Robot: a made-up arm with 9 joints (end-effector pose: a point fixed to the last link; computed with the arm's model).
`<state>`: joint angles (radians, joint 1 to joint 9).
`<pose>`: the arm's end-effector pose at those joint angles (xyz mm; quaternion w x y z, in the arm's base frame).
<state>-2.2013 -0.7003 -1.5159 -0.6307 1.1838 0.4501 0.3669 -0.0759 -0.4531</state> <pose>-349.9 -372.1 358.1 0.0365 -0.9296 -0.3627 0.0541</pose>
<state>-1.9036 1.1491 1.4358 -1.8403 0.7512 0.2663 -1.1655 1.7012 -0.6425</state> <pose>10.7 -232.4 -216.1 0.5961 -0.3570 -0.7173 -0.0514</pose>
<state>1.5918 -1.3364 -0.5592 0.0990 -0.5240 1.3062 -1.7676 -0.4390 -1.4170</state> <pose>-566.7 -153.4 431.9 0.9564 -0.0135 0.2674 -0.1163</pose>
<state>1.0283 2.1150 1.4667 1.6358 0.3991 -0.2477 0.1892 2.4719 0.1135</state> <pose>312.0 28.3 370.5 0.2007 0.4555 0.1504 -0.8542</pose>
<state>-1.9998 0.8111 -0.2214 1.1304 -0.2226 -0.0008 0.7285 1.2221 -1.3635</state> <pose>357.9 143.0 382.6 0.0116 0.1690 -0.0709 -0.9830</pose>
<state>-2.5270 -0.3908 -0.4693 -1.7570 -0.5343 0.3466 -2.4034 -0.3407 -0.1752</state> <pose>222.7 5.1 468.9 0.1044 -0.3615 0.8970 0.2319</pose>
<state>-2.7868 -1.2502 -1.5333 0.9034 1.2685 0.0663 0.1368 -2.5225 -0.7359</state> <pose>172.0 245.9 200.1 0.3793 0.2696 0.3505 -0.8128</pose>
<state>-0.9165 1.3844 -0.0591 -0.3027 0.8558 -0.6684 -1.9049 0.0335 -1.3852</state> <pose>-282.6 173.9 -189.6 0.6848 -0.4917 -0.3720 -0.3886</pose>
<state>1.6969 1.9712 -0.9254 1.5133 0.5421 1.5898 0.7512 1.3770 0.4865</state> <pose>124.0 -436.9 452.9 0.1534 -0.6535 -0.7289 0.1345</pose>
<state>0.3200 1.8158 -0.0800 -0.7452 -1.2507 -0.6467 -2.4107 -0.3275 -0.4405</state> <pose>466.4 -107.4 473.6 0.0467 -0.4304 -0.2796 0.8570</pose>
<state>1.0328 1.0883 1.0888 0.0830 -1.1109 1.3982 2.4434 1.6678 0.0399</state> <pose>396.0 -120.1 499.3 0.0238 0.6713 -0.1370 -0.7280</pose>
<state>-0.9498 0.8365 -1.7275 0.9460 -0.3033 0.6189 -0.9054 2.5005 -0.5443</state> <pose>-91.0 71.5 623.1 0.4645 0.5140 0.5885 -0.4167</pose>
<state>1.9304 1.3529 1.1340 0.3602 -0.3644 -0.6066 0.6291 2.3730 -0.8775</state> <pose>226.5 -258.0 466.2 0.4171 0.0256 0.8776 0.2350</pose>
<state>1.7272 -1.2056 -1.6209 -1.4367 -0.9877 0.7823 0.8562 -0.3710 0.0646</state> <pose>-84.8 -307.1 658.8 0.3243 -0.0407 0.9108 0.2523</pose>
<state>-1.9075 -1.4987 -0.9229 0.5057 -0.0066 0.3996 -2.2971 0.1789 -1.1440</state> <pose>-546.6 -70.4 -60.8 0.6709 0.6824 0.0596 0.2839</pose>
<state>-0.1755 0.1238 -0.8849 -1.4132 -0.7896 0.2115 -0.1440 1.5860 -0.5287</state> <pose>-299.8 -80.5 -135.9 0.3962 -0.7638 -0.2234 -0.4579</pose>
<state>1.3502 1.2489 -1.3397 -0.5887 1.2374 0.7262 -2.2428 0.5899 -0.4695</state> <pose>62.0 -658.0 289.6 0.6041 -0.5476 -0.2960 0.4976</pose>
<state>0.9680 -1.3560 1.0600 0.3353 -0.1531 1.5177 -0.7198 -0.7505 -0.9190</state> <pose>-654.5 54.3 177.1 0.5713 0.8086 -0.1338 0.0429</pose>
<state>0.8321 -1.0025 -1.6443 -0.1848 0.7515 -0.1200 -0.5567 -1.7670 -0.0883</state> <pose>178.2 -172.3 599.1 0.0506 -0.5085 -0.7709 0.3803</pose>
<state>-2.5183 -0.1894 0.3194 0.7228 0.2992 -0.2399 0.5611 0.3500 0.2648</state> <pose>-25.0 136.2 602.3 0.2185 -0.4422 0.8688 0.0434</pose>
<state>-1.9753 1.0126 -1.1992 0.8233 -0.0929 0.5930 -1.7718 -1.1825 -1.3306</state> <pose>-91.8 -287.0 -185.0 0.3373 -0.6383 -0.6423 -0.2574</pose>
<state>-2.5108 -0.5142 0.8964 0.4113 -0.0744 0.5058 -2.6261 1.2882 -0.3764</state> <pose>-217.2 -391.1 384.0 0.0197 -0.7987 -0.5992 0.0510</pose>
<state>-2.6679 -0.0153 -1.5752 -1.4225 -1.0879 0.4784 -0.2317 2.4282 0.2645</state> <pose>-409.7 96.1 58.3 0.7030 0.6803 0.1334 0.1589</pose>
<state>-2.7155 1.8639 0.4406 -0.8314 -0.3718 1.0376 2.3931 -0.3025 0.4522</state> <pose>-257.4 292.5 -107.2 0.8484 0.4956 0.1239 -0.1387</pose>
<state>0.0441 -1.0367 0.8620 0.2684 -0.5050 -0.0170 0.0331 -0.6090 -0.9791</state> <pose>-270.0 -527.5 358.2 0.7559 -0.1486 0.1017 0.6294</pose>
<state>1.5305 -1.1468 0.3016 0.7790 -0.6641 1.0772 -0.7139 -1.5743 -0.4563</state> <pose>-317.6 -365.4 -258.6 0.6095 0.3881 0.0330 0.6906</pose>
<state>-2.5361 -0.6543 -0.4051 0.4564 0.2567 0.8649 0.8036 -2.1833 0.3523</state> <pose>-147.3 335.2 -225.7 0.2376 0.3988 -0.3650 0.8070</pose>
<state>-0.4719 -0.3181 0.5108 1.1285 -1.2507 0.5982 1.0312 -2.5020 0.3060</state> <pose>-464.8 -85.1 182.1 0.2470 -0.8081 -0.0213 -0.5344</pose>
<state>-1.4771 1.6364 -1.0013 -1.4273 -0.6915 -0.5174 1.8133 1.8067 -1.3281</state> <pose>338.6 421.9 98.2 0.0065 -0.4024 0.9153 -0.0138</pose>
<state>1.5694 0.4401 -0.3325 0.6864 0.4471 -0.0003 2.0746 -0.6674 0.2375</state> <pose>356.0 -277.1 43.2 0.4789 -0.3149 -0.3598 0.7362</pose>
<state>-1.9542 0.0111 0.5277 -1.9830 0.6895 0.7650 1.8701 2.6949 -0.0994</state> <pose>41.8 462.3 -101.2 0.2564 -0.2147 0.4999 -0.7989</pose>
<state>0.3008 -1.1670 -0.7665 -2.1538 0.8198 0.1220 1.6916 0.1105 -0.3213</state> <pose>-450.0 -159.8 -26.6 0.9368 -0.3437 -0.0533 -0.0387</pose>
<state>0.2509 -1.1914 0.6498 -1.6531 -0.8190 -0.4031 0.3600 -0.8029 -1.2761</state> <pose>133.4 -325.0 603.2 0.4207 0.2505 0.8268 0.2768</pose>
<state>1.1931 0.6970 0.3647 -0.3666 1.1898 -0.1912 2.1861 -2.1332 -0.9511</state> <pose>-27.9 -446.1 -40.4 0.4979 -0.5187 -0.6945 0.0271</pose>
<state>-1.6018 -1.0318 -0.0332 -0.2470 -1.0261 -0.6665 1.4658 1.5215 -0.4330</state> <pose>-603.2 65.5 232.6 0.8450 -0.4689 0.2559 -0.0270</pose>
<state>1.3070 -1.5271 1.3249 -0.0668 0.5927 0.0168 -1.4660 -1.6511 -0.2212</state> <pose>97.0 -314.3 -187.0 0.5121 -0.1761 -0.5525 -0.6337</pose>
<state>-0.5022 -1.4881 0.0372 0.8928 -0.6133 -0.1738 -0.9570 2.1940 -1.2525</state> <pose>69.9 -334.8 135.8 0.4234 -0.2297 -0.7806 0.3983</pose>
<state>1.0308 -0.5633 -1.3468 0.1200 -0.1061 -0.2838 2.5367 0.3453 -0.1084</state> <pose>-473.0 -92.4 -99.8 0.2506 0.7315 -0.0120 0.6341</pose>
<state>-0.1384 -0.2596 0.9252 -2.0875 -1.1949 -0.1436 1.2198 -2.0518 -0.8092</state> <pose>235.0 -198.4 298.9 0.0432 0.1413 0.7489 0.6460</pose>
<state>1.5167 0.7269 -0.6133 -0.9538 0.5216 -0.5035 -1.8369 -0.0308 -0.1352</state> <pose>149.1 -472.9 557.9 0.1685 -0.7094 -0.6005 0.3283</pose>
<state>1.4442 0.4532 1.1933 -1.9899 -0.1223 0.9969 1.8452 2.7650 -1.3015</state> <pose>-200.2 -434.9 511.8 0.7406 -0.2320 0.1843 0.6031</pose>
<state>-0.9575 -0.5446 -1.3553 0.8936 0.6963 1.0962 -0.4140 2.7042 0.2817</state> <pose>196.0 -29.0 428.5 0.2300 -0.4657 -0.6726 0.5272</pose>
